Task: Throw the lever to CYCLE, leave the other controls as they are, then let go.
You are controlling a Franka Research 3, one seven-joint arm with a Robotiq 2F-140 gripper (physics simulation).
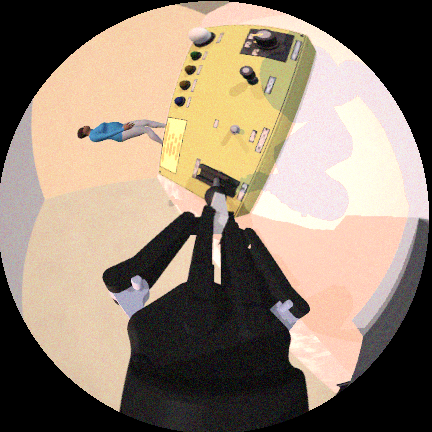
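Observation:
The lever [213,194] has a dark round knob and a short stem that rises from a black slot [204,173] at the near end of the yellow control panel [210,110]. The stem stands near the middle of the slot. A small label sits at each end of the slot; their words are too small to read. My gripper [216,201] is shut, with nothing between its fingers. Its pale fingertips are right beside the knob, partly in front of it, and seem to touch it; the exact contact is hidden.
The panel also carries a rotary knob [265,39], a black knobbed control [248,73], a small toggle [235,129], a white round button [200,36] and a row of small coloured buttons or lamps. A person in a blue top [106,131] is beyond the panel's left side.

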